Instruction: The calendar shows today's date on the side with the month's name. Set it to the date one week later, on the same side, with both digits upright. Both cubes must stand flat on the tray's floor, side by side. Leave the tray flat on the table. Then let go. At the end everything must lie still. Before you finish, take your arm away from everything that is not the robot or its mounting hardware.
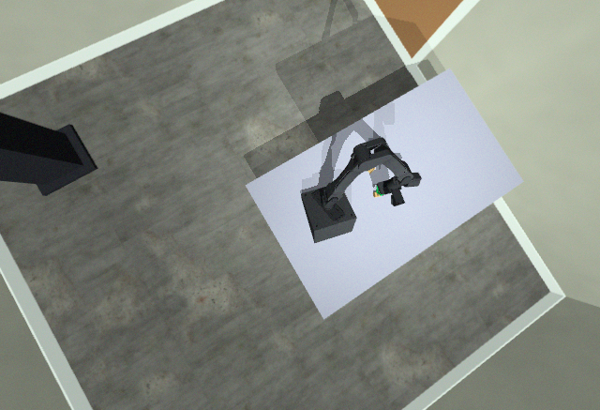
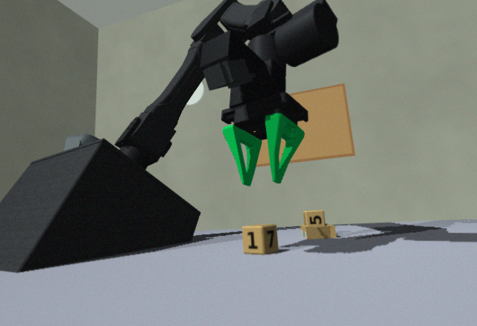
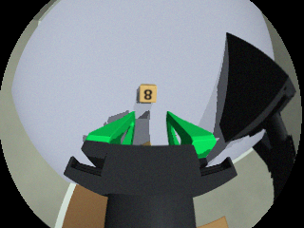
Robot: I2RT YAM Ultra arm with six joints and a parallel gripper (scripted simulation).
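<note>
My gripper is now 2 cm to the left of the wooden cube and 7 cm above it. Round my hand: wooden tray 5 cm ahead, 15 cm to the left, 8 cm below.
</note>
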